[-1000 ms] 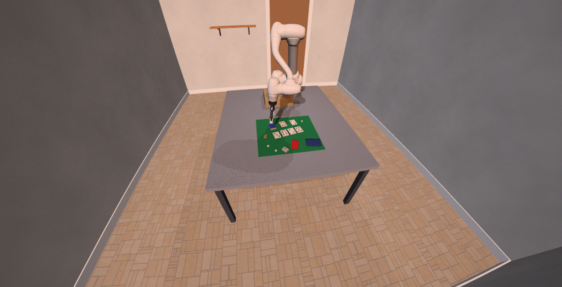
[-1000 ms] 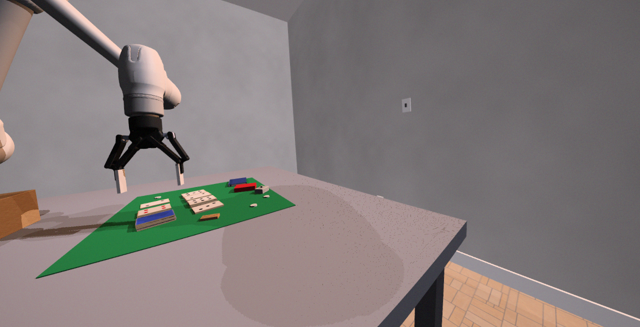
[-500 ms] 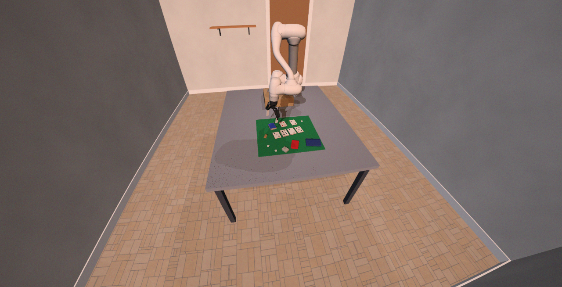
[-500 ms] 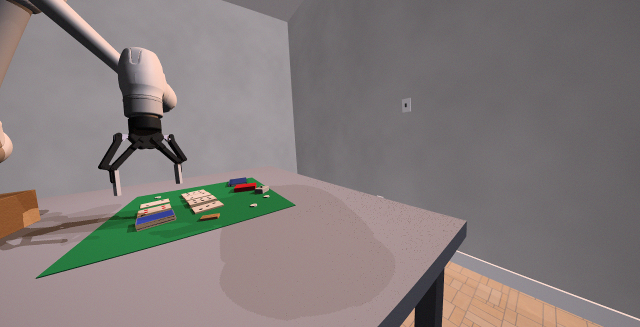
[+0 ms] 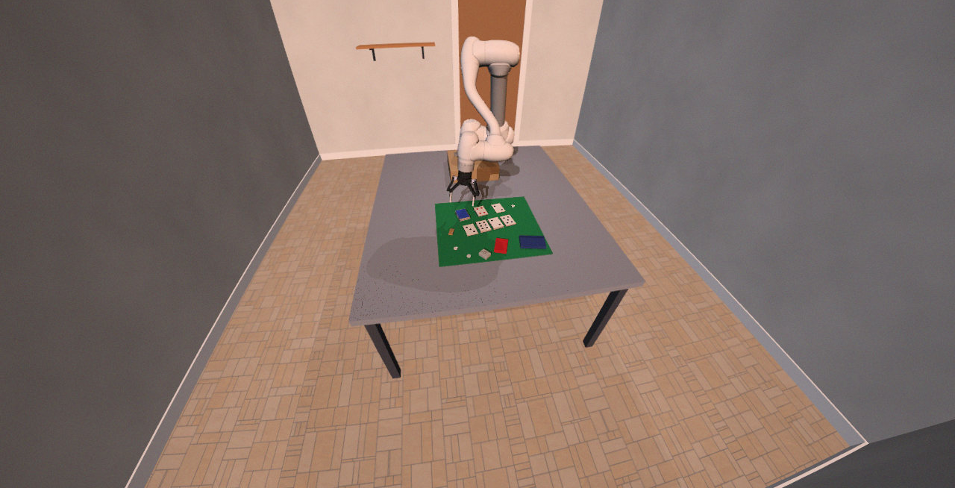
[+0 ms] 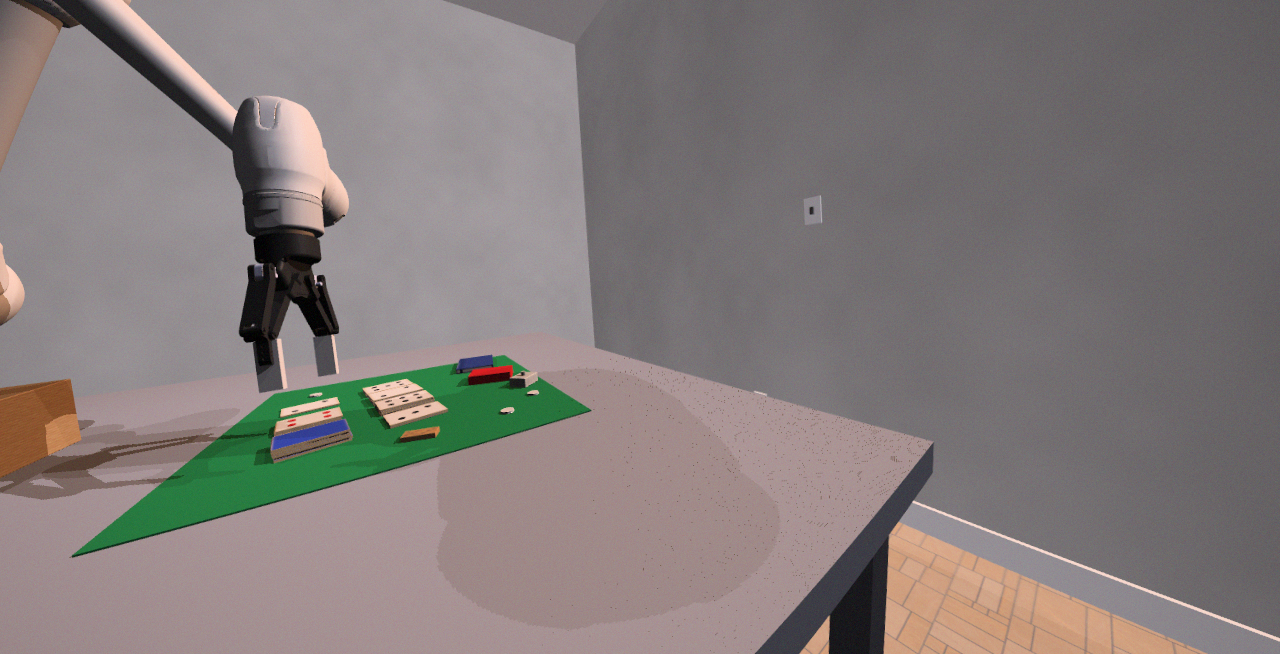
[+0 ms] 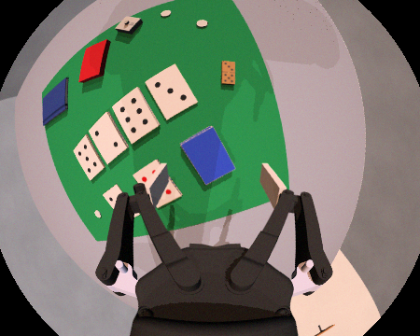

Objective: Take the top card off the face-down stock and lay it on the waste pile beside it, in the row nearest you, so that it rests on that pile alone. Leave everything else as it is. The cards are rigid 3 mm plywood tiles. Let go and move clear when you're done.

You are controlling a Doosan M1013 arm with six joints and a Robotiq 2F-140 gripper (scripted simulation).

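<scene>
Right now the card is 6 cm behind my hand, 23 cm to the left of it and 11 cm below it. Also, from my hand: green mat 11 cm ahead, 14 cm to the left, 12 cm below; then red block 29 cm ahead, 19 cm to the left, 10 cm below; then white box 34 cm ahead, 10 cm to the left, 9 cm below.
</scene>
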